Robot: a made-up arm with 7 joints.
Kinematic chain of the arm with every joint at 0, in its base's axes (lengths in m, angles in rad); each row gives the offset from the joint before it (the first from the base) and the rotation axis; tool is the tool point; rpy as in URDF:
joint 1: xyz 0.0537 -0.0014 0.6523 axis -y
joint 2: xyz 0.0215 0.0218 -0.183 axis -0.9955 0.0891 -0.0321
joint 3: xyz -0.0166 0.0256 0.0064 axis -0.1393 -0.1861 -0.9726
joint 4: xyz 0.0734 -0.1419 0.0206 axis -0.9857 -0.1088 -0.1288
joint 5: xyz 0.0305 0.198 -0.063 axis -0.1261 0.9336 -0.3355
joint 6: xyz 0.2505 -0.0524 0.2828 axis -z
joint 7: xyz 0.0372 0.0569 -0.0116 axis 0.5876 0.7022 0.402
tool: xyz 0.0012 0.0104 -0.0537 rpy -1.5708 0 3.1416
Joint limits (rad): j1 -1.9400..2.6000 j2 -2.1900..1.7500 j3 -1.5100..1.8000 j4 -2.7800..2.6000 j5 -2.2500..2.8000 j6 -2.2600..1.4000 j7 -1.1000..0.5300
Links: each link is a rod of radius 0.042 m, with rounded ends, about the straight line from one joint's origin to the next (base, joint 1, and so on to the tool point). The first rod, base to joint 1, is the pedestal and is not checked.
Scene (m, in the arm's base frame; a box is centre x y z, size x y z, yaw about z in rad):
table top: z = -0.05
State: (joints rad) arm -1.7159 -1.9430 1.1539 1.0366 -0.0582 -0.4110 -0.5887
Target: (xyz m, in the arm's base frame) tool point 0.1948 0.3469 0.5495
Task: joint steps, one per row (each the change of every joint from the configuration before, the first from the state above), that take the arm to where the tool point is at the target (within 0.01 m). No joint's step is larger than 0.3 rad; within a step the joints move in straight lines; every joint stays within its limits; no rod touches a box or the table.
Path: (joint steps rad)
1: 0.1071 0.1442 -0.2868 0.0679 -0.0237 0.0082 -0.0235
2: 0.1071 0.1442 -0.2868 0.0678 -0.0237 0.0082 -0.0234
3: 0.1071 0.1443 -0.2868 0.0679 -0.0237 0.0082 -0.0235
4: 0.1071 0.1442 -0.2868 0.0679 -0.0238 0.0082 -0.0234
5: 0.1071 0.1442 -0.2868 0.0678 -0.0237 0.0082 -0.0235
6: 0.1071 0.1442 -0.2868 0.0679 -0.0237 0.0082 -0.0235
7: 0.1071 0.1443 -0.2867 0.0679 -0.0237 0.0082 -0.0234

